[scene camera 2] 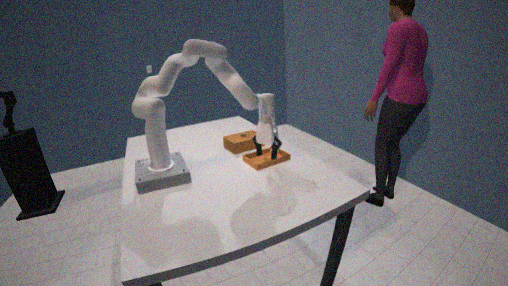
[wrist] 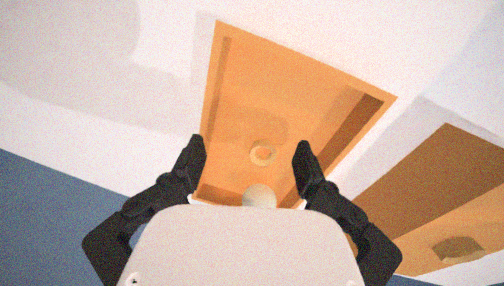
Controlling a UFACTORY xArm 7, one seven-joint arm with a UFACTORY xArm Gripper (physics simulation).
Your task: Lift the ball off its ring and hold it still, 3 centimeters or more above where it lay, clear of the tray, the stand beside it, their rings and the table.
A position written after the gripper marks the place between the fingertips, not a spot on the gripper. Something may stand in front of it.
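Note:
Gripper [wrist: 250, 148] visible. Pale ball [wrist: 256, 195], orange tray [wrist: 261, 98], orange stand [wrist: 433, 205] visible.

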